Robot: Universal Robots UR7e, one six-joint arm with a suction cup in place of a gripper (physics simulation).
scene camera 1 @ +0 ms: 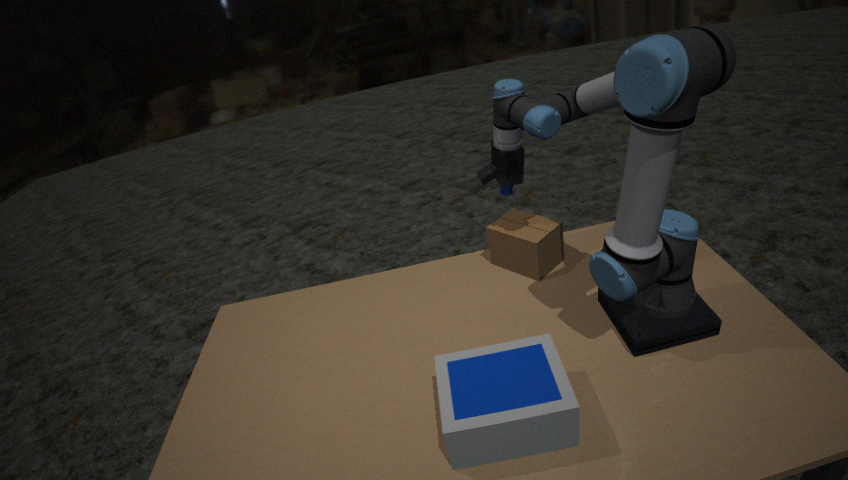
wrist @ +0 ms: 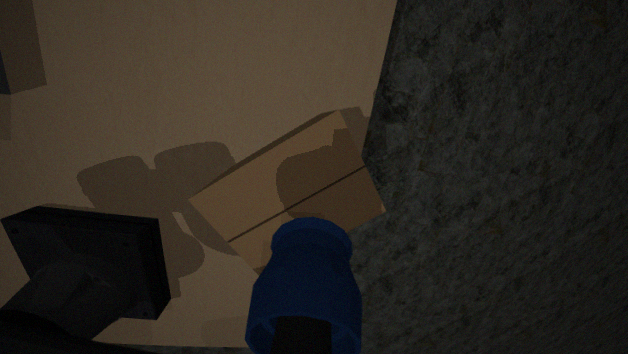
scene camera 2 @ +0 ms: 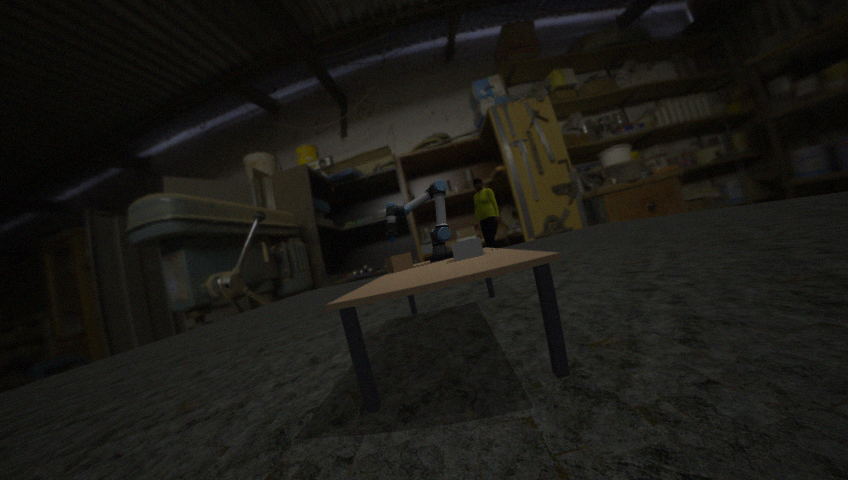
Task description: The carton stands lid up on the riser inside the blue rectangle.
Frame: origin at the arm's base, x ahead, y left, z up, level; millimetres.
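Seen in the pictures: hand, tool point: (scene camera 1: 506, 192) (wrist: 311, 251) (scene camera 2: 392, 241); arm's base, link origin: (scene camera 1: 662, 298) (wrist: 94, 285) (scene camera 2: 440, 254).
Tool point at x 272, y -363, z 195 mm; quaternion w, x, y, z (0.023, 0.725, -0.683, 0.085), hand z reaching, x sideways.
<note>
Offsets run from my tool point to a thing's middle. Level surfaces: height alone.
The brown carton {dx -38, dy +7, dz -177 mm} (scene camera 1: 514, 252) (scene camera 2: 399, 262) (wrist: 240, 210) stands on the table near its far edge, with the seamed lid face up and the arm's shadow across it. My suction gripper (scene camera 1: 506, 191) (scene camera 2: 392, 239) (wrist: 311, 230), a blue cup, hangs above the carton, apart from it, and holds nothing. The light grey riser {dx +185, dy +535, dz -182 mm} (scene camera 1: 511, 443) (scene camera 2: 468, 248) stands on the table at the near side in scene camera 1, apart from the carton. The blue rectangle {dx +185, dy +535, dz -122 mm} (scene camera 1: 502, 380) lies on its top, inside a grey rim, with nothing on it.
The wooden table {dz -242 mm} (scene camera 1: 333, 356) (scene camera 2: 440, 274) (wrist: 225, 75) carries the arm's dark base (scene camera 1: 660, 333) (wrist: 125, 230), to the right of the carton in scene camera 1. A person in a yellow top (scene camera 2: 486, 205) stands behind the table in scene camera 2.
</note>
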